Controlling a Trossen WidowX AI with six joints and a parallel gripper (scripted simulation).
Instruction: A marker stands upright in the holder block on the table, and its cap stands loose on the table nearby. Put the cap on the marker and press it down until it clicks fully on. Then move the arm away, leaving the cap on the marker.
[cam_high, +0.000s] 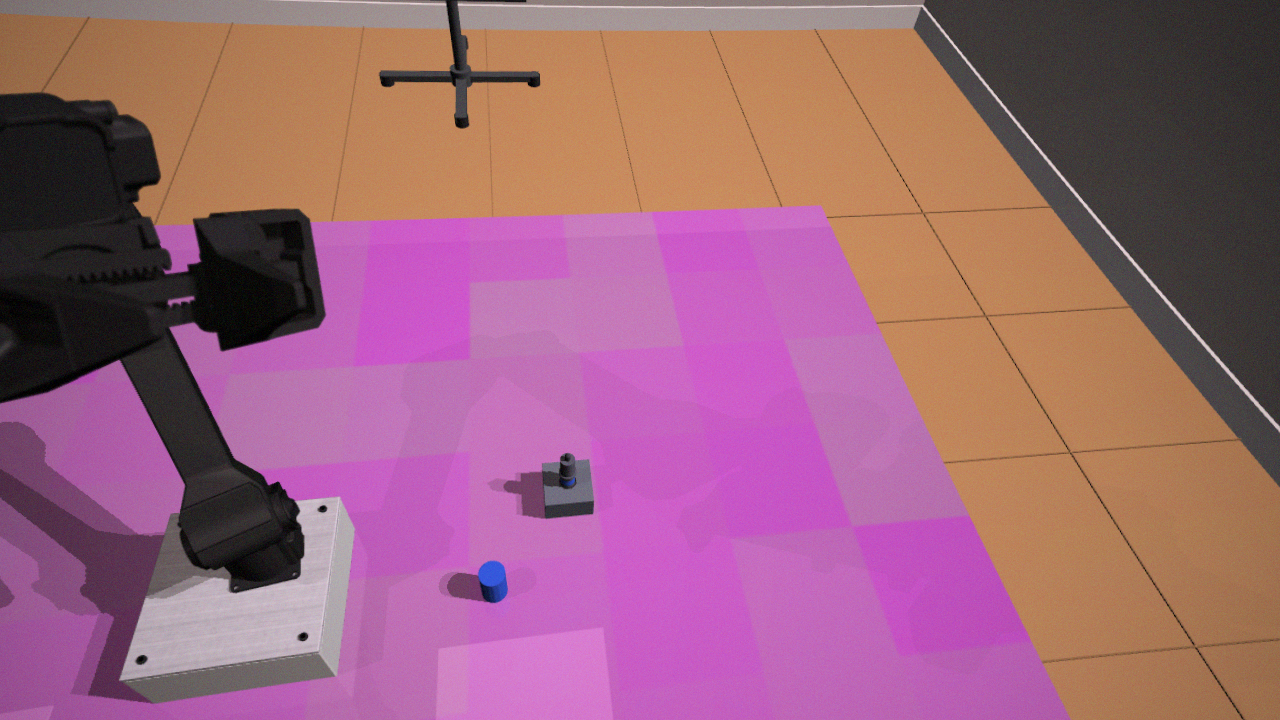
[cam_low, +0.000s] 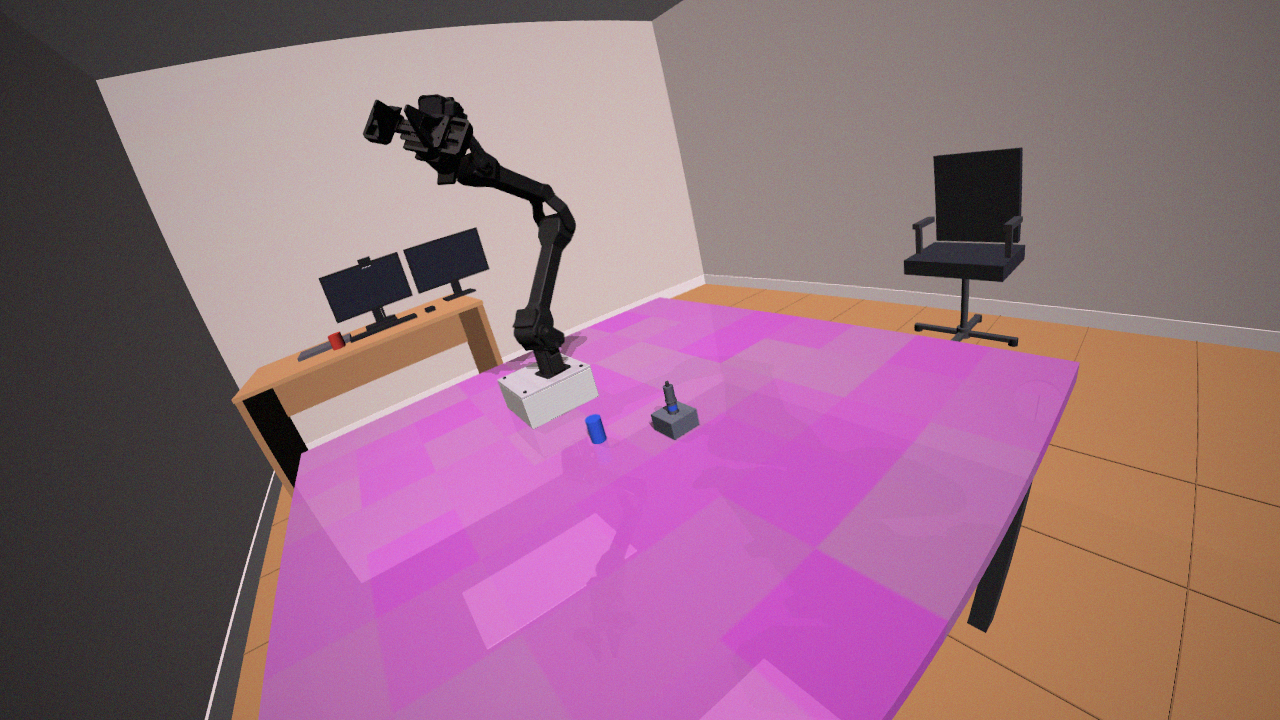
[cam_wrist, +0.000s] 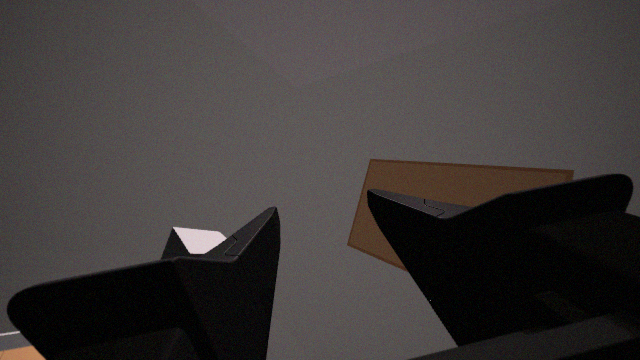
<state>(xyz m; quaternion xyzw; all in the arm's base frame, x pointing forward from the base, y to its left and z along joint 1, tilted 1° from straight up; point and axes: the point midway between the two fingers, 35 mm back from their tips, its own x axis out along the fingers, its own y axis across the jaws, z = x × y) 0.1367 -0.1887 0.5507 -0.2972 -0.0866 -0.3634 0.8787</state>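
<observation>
Right now my gripper tip is 7 cm short of the blue marker cap, 15 cm to the right of it and 62 cm above it. Also, from my gripper tip: holder block 18 cm ahead, 25 cm to the left, 63 cm below.
</observation>
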